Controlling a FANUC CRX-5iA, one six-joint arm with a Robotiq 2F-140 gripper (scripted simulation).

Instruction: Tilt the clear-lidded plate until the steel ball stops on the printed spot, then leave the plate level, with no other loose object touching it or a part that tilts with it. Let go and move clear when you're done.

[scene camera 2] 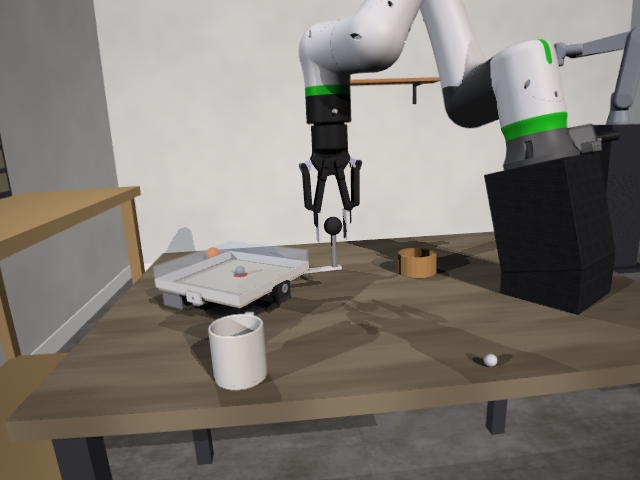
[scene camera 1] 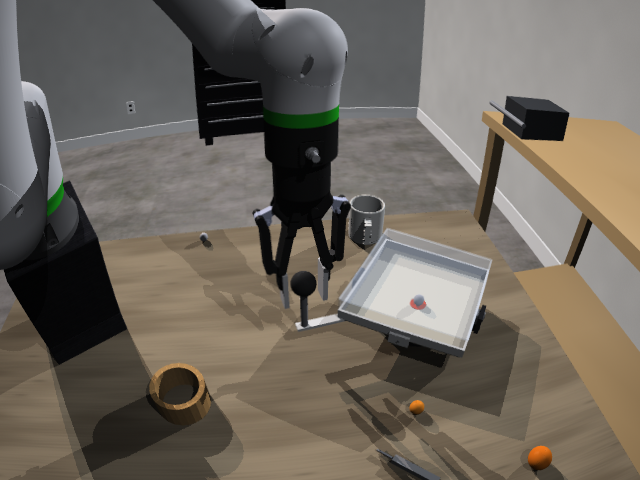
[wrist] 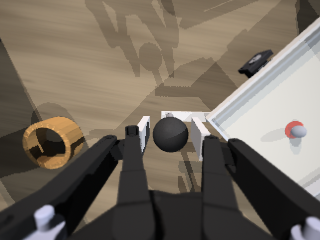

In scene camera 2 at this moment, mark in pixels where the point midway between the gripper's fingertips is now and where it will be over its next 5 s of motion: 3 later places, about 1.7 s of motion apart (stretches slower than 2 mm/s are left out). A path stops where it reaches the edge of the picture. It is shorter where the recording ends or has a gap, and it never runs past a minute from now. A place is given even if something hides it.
My gripper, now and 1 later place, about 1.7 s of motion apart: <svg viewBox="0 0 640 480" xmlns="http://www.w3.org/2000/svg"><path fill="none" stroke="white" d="M333 240L332 214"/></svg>
